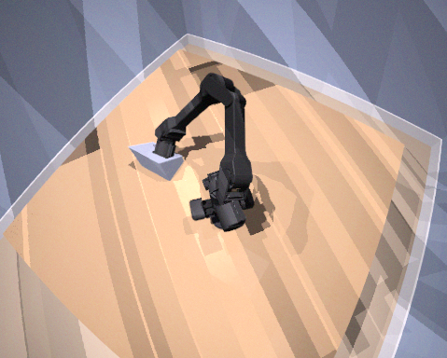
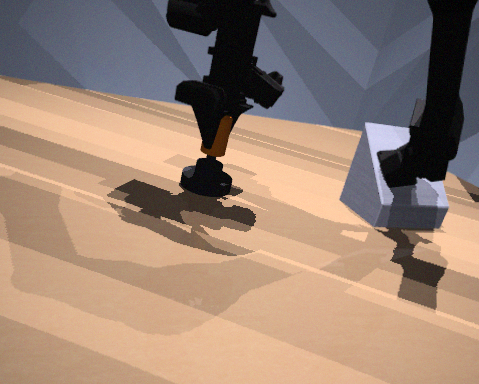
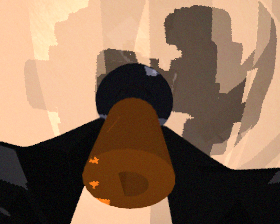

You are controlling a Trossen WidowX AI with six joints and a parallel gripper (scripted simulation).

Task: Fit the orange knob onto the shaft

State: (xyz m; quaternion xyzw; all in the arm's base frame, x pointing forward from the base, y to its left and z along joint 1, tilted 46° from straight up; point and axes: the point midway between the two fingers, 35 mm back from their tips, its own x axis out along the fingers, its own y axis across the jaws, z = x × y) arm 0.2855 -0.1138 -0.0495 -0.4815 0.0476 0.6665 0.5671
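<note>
Right now the orange knob is 2 cm above my gripper tip. From my gripper tip the other things lie so: dark pedestal 4 cm below.
</note>
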